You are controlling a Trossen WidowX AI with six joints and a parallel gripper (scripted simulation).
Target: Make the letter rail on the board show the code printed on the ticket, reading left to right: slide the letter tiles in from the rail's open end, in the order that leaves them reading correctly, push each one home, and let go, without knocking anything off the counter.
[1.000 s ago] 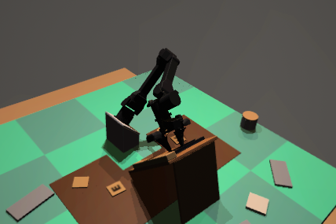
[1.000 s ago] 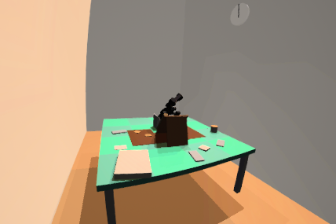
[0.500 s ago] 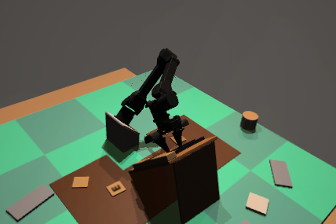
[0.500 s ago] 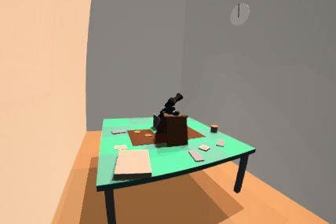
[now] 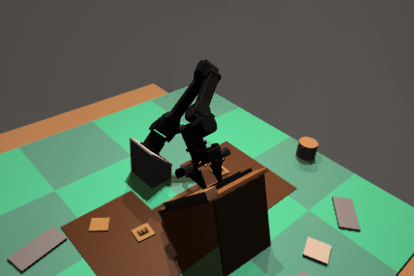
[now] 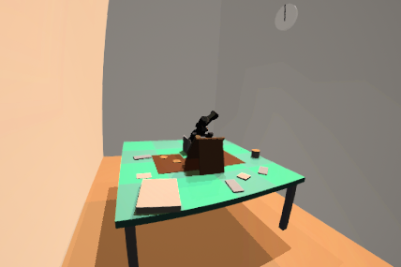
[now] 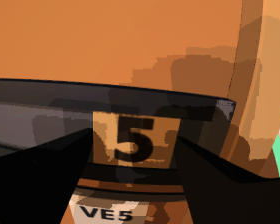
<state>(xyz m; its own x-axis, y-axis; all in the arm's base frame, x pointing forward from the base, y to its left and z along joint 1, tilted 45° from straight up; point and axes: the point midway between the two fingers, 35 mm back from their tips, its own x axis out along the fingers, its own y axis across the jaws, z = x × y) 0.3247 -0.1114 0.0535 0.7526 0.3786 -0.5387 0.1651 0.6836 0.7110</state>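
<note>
Now: gripper tip 70 mm above the white ticket, 60 mm past it and 30 mm to the right of it. Also, from my gripper tip: large beige slab 450 mm to the right, 300 mm ahead, 160 mm below; mat 180 mm below, 150 mm behind, 30 mm to the left.
</note>
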